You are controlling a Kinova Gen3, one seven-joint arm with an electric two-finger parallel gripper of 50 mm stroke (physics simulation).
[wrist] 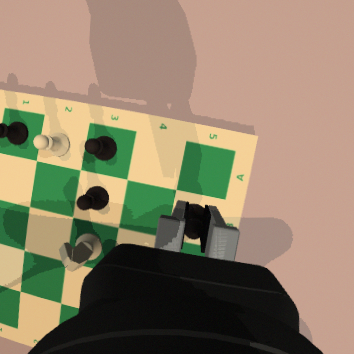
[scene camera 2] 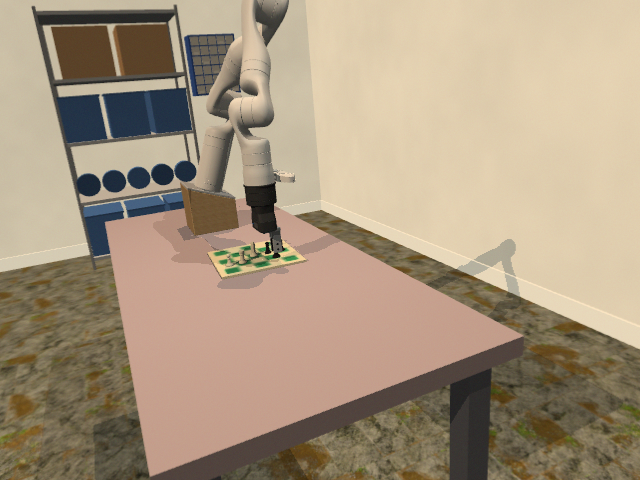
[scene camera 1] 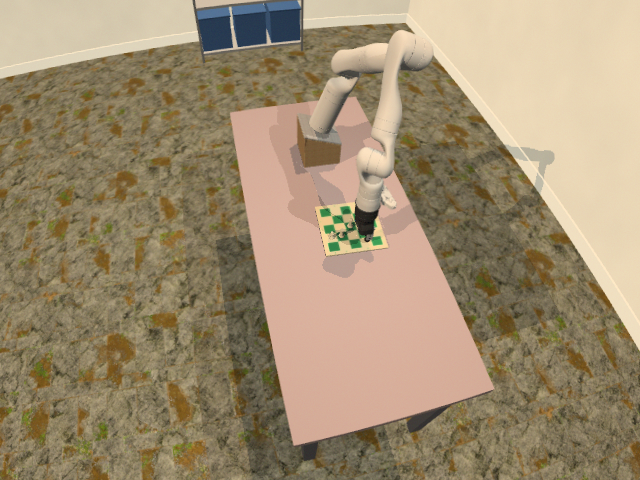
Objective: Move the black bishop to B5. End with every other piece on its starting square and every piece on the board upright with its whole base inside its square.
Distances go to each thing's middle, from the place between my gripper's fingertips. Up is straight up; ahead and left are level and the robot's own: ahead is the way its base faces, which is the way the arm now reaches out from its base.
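Labels:
Chessboard (scene camera 1: 330,218): 50 mm to the right of my hand, 70 mm behind, 30 mm below.

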